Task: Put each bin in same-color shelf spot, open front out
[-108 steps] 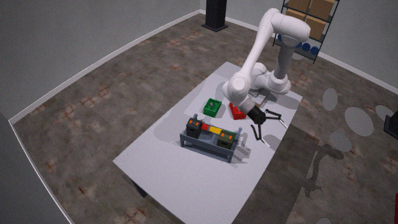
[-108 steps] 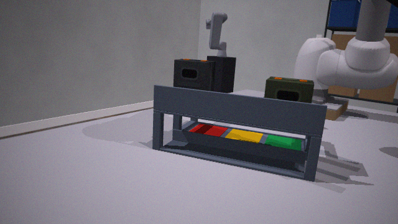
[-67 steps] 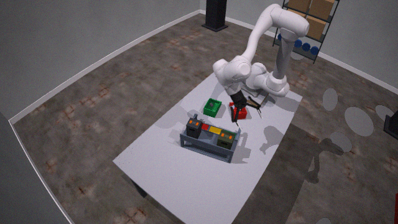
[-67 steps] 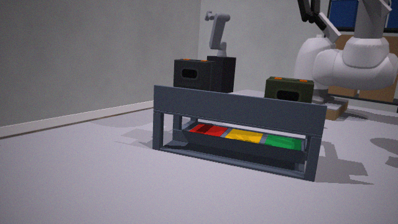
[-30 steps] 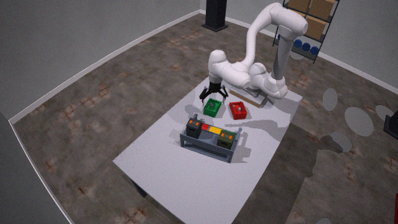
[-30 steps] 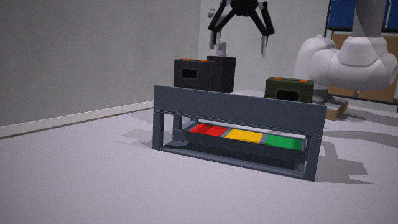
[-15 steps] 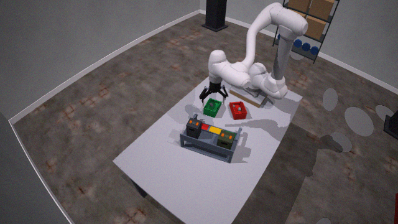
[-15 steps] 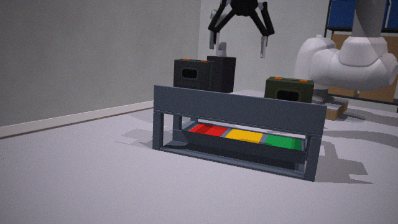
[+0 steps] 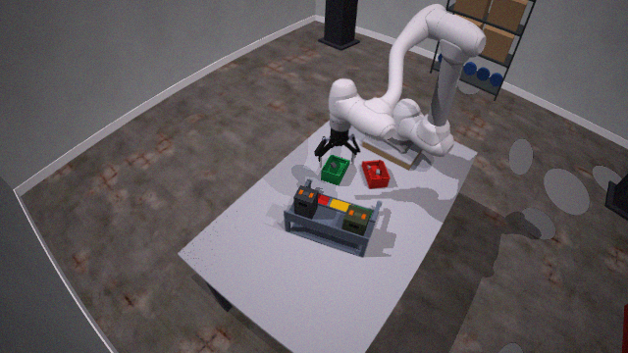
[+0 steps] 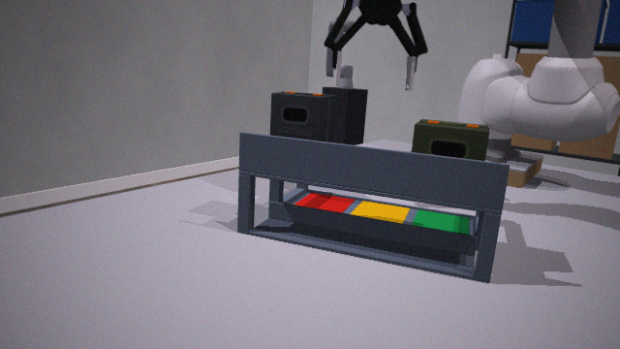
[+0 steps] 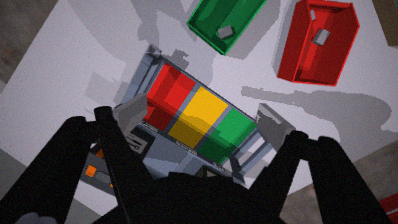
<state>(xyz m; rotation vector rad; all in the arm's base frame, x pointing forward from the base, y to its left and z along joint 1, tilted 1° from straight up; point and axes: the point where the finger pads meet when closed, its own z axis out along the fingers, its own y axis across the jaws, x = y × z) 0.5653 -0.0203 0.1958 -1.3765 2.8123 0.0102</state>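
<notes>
Right now the red bin is 260 mm behind my hand, 70 mm to the left of it and 200 mm below it. Also, from my hand: olive box: 130 mm ahead, 230 mm to the left, 90 mm below; green bin: 130 mm behind, 100 mm to the right, 200 mm below; dark grey box: 210 mm ahead, 20 mm to the left, 80 mm below.
</notes>
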